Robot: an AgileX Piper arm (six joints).
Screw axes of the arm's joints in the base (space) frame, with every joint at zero. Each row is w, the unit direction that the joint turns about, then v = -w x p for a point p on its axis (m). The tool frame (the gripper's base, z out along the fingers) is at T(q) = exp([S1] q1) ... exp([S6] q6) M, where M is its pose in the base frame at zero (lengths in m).
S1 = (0, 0, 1, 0, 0, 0)
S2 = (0, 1, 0, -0.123, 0, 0)
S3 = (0, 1, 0, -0.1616, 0, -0.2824)
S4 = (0.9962, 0, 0.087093, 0, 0.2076, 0)
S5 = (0, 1, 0, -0.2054, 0, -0.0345)
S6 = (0.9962, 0, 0.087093, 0, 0.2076, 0)
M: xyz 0.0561 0 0.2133 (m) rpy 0 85.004 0 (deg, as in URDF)
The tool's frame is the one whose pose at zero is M.
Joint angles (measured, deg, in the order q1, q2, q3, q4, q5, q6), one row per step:
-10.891 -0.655 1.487 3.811 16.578 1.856
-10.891 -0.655 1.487 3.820 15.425 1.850
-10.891 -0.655 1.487 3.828 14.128 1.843
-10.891 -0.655 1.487 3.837 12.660 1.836
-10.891 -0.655 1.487 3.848 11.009 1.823
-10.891 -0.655 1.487 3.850 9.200 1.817
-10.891 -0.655 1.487 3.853 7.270 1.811
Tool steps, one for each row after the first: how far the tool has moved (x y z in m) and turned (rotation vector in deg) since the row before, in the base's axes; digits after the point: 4 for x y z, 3 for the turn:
0.0003 -0.0002 0.0018 -0.209 -1.131 -0.075
0.0003 -0.0002 0.0020 -0.237 -1.272 -0.084
0.0003 -0.0002 0.0023 -0.268 -1.440 -0.096
0.0003 -0.0002 0.0026 -0.305 -1.619 -0.108
0.0003 -0.0002 0.0028 -0.336 -1.773 -0.120
0.0002 -0.0002 0.0030 -0.358 -1.892 -0.129

